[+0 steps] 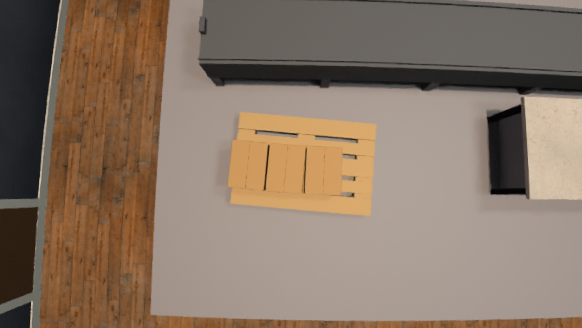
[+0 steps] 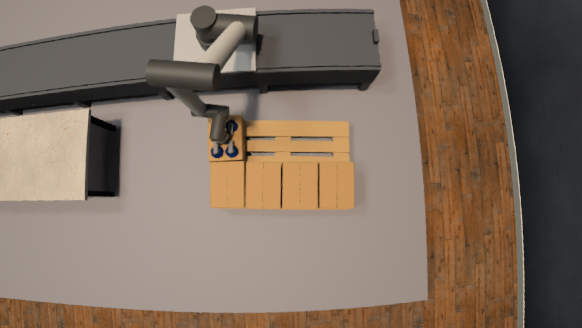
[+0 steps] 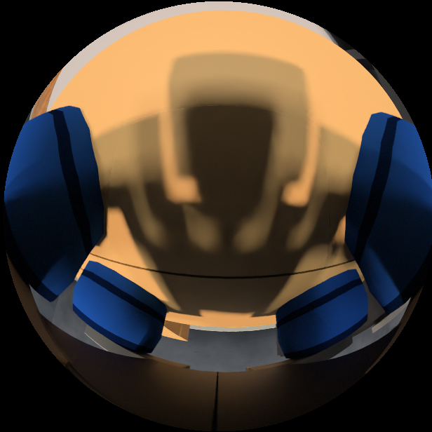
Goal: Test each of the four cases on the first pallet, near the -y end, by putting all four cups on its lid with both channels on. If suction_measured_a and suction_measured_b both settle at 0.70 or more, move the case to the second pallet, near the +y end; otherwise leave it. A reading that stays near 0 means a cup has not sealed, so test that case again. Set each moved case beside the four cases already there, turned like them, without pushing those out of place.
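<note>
My suction head has its blue cups down on the lid of a cardboard case; the cups look pressed on it and hold it. The case stands upright on the left back corner of the second pallet, long side like the row. Its front end lies close against the leftmost case of a front row of cases. No gap shows there. The case underside is hidden. The first pallet carries three cases side by side.
The dark floor rail runs behind both pallets, with the pale carriage and arm at the second pallet. A pale-topped table stands between the pallets. Bare pallet slats show right of the held case.
</note>
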